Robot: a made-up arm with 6 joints. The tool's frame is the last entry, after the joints.
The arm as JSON. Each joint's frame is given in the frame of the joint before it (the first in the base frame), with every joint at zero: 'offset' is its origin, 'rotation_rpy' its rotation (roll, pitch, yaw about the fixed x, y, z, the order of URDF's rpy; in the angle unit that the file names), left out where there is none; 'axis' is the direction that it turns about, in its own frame. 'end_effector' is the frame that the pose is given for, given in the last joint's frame.
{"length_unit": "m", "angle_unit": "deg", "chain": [
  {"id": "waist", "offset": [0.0, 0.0, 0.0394], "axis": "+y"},
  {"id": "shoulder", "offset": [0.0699, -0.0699, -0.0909], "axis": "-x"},
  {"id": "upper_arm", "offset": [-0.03, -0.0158, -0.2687], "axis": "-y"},
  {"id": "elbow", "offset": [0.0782, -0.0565, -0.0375], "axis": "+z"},
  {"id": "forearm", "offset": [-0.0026, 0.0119, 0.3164], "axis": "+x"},
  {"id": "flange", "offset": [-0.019, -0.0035, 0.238], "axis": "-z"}
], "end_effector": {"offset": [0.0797, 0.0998, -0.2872]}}
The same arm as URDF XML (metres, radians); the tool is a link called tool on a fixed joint. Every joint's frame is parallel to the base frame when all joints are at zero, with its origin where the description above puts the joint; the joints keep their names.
<robot name="arm">
<joint name="waist" type="continuous"><parent link="base"/><child link="link1"/><origin xyz="0 0 0.0394" rpy="0 0 0"/><axis xyz="0 1 0"/></joint>
<joint name="shoulder" type="continuous"><parent link="link1"/><child link="link2"/><origin xyz="0.0699 -0.0699 -0.0909" rpy="0 0 0"/><axis xyz="-1 0 0"/></joint>
<joint name="upper_arm" type="continuous"><parent link="link2"/><child link="link3"/><origin xyz="-0.03 -0.0158 -0.2687" rpy="0 0 0"/><axis xyz="0 -1 0"/></joint>
<joint name="elbow" type="continuous"><parent link="link3"/><child link="link4"/><origin xyz="0.0782 -0.0565 -0.0375" rpy="0 0 0"/><axis xyz="0 0 1"/></joint>
<joint name="forearm" type="continuous"><parent link="link4"/><child link="link5"/><origin xyz="-0.0026 0.0119 0.3164" rpy="0 0 0"/><axis xyz="1 0 0"/></joint>
<joint name="flange" type="continuous"><parent link="link5"/><child link="link6"/><origin xyz="-0.019 -0.0035 0.238" rpy="0 0 0"/><axis xyz="0 0 -1"/></joint>
<joint name="tool_joint" type="fixed"><parent link="link6"/><child link="tool"/><origin xyz="0.0797 0.0998 -0.2872" rpy="0 0 0"/></joint>
<link name="base"/>
<link name="link1"/>
<link name="link2"/>
<link name="link3"/>
<link name="link4"/>
<link name="link5"/>
<link name="link6"/>
<link name="tool"/>
</robot>

